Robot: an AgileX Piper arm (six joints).
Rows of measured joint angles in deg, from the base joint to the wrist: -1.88 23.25 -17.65 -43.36 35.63 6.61; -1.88 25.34 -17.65 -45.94 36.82 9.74; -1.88 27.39 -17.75 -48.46 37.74 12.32; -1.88 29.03 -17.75 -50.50 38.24 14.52; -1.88 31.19 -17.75 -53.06 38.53 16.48; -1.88 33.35 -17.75 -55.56 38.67 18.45; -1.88 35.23 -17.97 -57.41 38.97 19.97; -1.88 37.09 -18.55 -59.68 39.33 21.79; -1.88 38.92 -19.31 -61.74 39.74 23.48; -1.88 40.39 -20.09 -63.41 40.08 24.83; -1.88 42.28 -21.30 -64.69 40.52 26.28; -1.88 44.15 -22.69 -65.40 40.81 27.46; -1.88 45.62 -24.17 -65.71 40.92 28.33; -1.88 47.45 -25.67 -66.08 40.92 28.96; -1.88 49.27 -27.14 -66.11 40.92 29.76; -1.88 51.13 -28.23 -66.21 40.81 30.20; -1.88 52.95 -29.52 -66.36 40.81 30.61
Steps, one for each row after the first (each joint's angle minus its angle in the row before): 0.00 2.09 0.00 -2.58 1.19 3.13; 0.00 2.05 -0.10 -2.52 0.92 2.58; 0.00 1.64 0.00 -2.04 0.50 2.20; 0.00 2.16 0.00 -2.56 0.29 1.96; 0.00 2.16 0.00 -2.50 0.14 1.97; 0.00 1.88 -0.22 -1.85 0.30 1.52; 0.00 1.86 -0.58 -2.27 0.36 1.82; 0.00 1.83 -0.76 -2.06 0.41 1.69; 0.00 1.47 -0.78 -1.67 0.34 1.35; 0.00 1.89 -1.21 -1.28 0.44 1.45; 0.00 1.87 -1.39 -0.71 0.29 1.18; 0.00 1.47 -1.48 -0.31 0.11 0.87; 0.00 1.83 -1.50 -0.37 0.00 0.63; 0.00 1.82 -1.47 -0.03 0.00 0.80; 0.00 1.86 -1.09 -0.10 -0.11 0.44; 0.00 1.82 -1.29 -0.15 0.00 0.41
